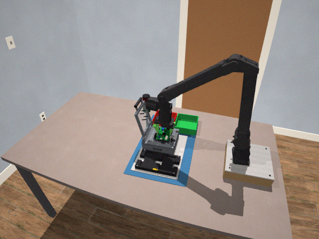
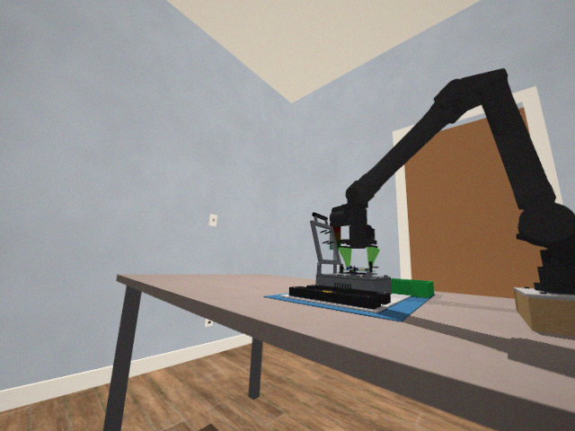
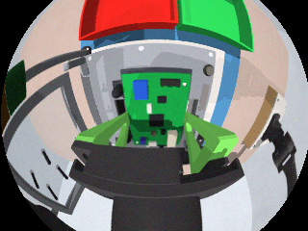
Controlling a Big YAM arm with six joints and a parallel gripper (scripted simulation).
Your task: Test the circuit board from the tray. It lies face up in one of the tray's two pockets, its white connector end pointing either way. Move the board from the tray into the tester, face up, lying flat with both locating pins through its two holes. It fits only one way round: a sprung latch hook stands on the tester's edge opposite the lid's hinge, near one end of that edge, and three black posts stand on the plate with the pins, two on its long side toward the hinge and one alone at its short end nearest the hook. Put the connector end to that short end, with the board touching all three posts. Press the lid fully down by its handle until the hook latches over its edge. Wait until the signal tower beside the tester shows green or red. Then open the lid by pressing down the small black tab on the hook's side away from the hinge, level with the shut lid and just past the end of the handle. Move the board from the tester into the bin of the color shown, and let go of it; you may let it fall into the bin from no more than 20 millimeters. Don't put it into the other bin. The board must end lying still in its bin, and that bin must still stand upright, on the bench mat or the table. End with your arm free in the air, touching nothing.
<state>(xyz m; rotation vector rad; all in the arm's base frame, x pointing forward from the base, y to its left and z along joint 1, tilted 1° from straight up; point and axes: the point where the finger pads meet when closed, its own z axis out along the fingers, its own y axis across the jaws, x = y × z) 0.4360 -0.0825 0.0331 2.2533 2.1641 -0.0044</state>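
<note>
My hand is right at the green circuit board. The rest, counted from my hand: red bin: 200 mm to the right, 70 mm below, 40 mm ahead; tester plate: 10 mm to the left, 10 mm below, 10 mm ahead; tester lid: 120 mm ahead, 100 mm above.
</note>
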